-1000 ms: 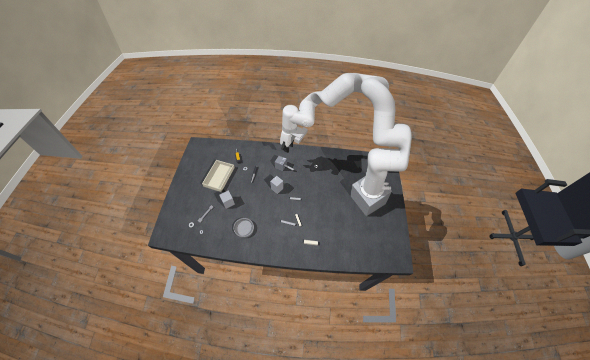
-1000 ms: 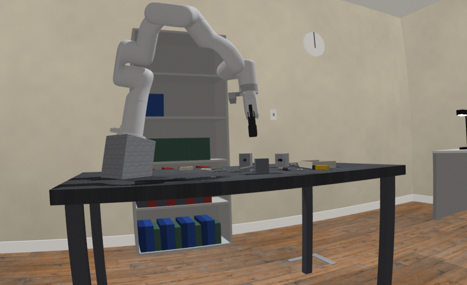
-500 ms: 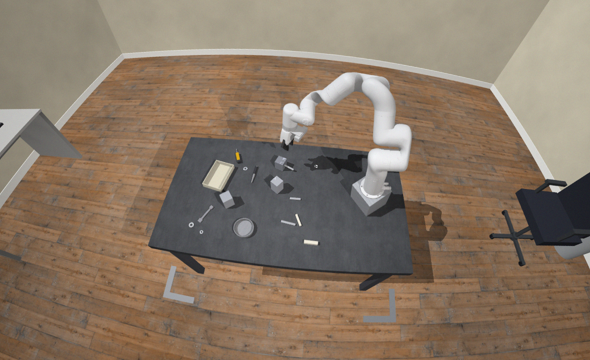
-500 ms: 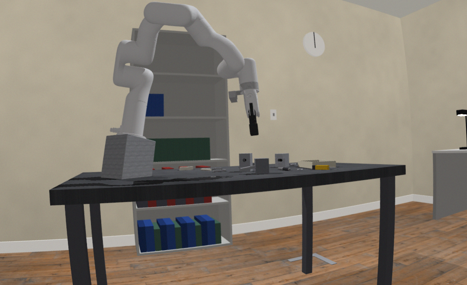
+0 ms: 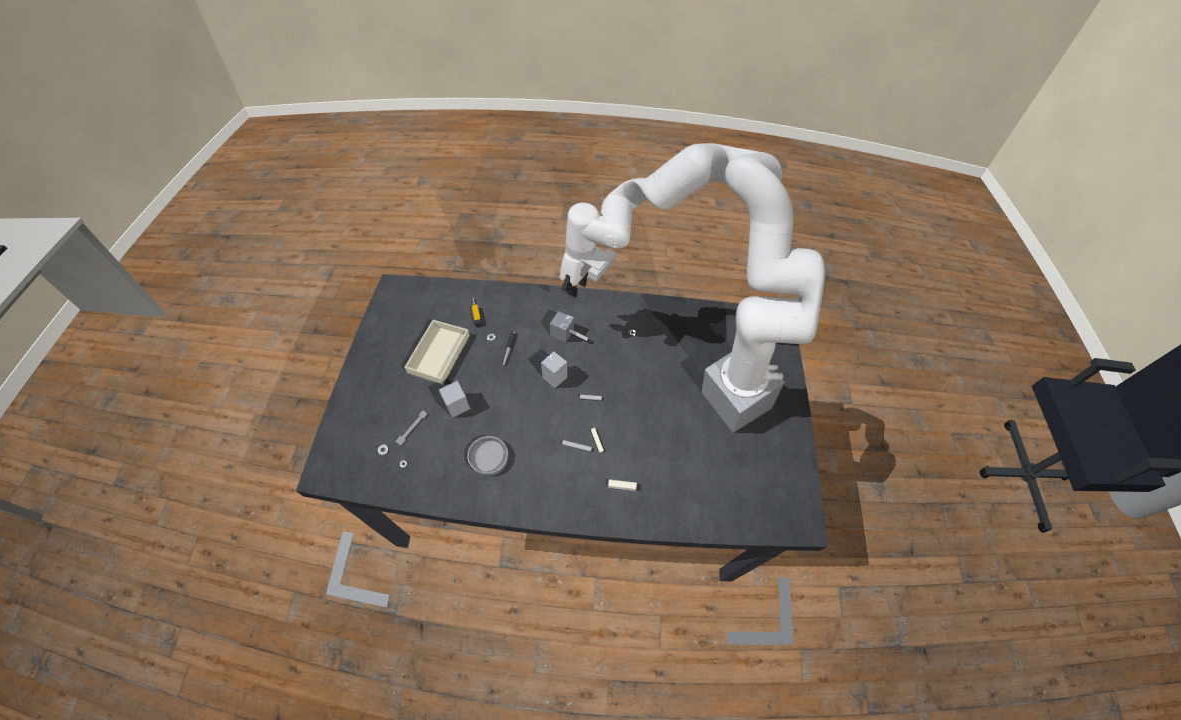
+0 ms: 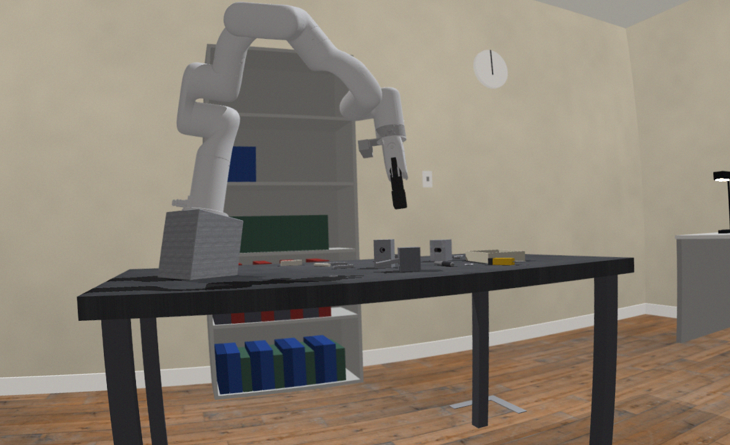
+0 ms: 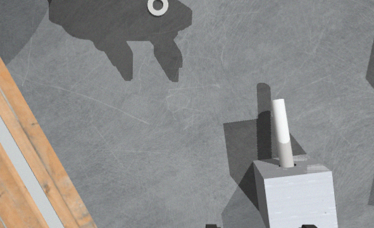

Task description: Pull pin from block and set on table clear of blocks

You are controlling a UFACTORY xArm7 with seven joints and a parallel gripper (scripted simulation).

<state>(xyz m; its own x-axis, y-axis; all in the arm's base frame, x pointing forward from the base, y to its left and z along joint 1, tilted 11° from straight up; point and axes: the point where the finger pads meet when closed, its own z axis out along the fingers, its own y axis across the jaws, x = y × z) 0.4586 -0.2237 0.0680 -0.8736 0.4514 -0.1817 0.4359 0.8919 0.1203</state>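
Right now the pale pin is 1 cm behind my hand, 5 cm to the left of it and 15 cm below it. Round my hand: round dish: 16 cm ahead, 46 cm to the left, 17 cm below; cream tray: 39 cm ahead, 17 cm to the left, 17 cm below.
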